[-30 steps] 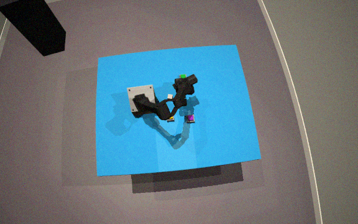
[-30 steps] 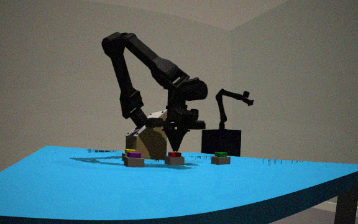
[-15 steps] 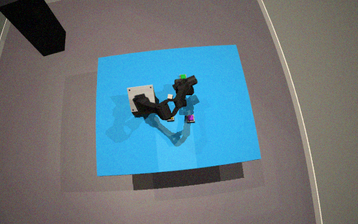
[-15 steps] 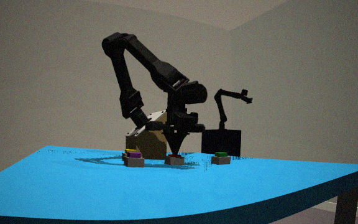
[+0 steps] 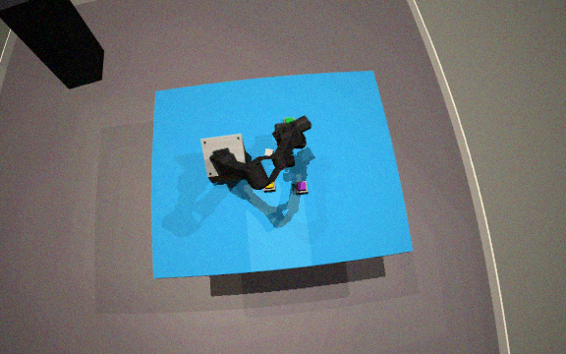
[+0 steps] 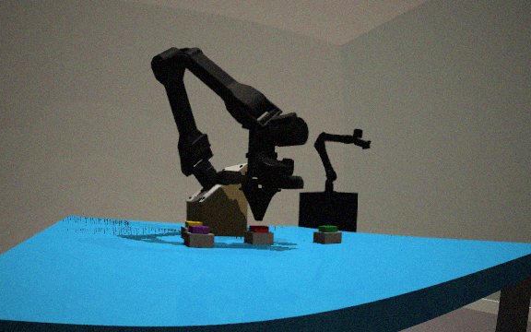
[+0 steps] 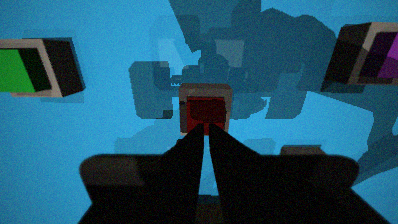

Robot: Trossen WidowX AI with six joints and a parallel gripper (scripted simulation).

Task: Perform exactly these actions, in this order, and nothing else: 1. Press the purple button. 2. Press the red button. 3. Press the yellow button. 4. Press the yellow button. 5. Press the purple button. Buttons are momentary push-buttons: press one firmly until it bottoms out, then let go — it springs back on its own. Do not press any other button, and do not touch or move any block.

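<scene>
My gripper tip is now 20 mm above the red button. The rest, counted from my gripper tip: yellow button: 90 mm behind, 120 mm to the right, 20 mm below; small white block: 60 mm behind, 30 mm to the left, 40 mm below; purple button: 40 mm ahead, 150 mm to the right, 20 mm below.
</scene>
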